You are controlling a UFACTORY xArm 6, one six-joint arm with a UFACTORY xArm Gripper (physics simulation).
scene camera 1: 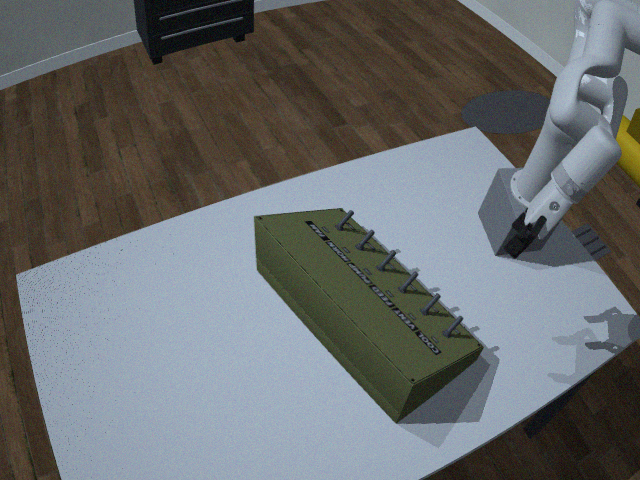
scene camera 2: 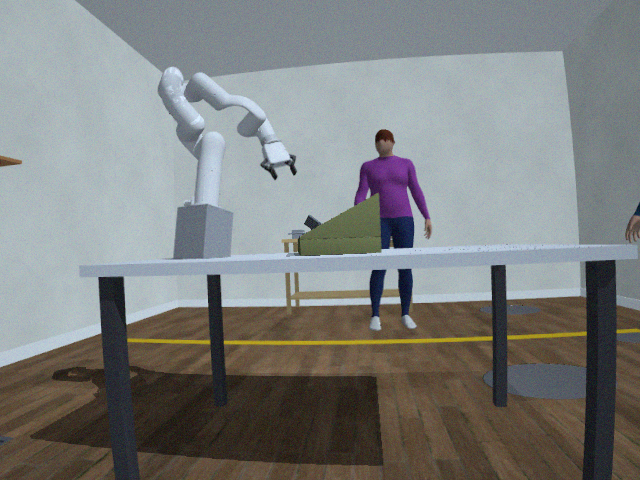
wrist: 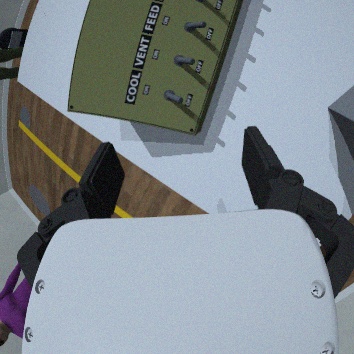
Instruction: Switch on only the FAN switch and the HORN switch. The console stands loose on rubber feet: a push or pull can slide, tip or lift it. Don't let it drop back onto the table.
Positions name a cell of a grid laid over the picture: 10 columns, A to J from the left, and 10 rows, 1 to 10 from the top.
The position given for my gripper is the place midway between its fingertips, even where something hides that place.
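Scene:
My gripper is visible in scene camera 1 (I6), scene camera 2 (E4) and the wrist view (F5). An olive console appears in the wrist view (E2), as well as in scene camera 1 (G8) and scene camera 2 (F5).

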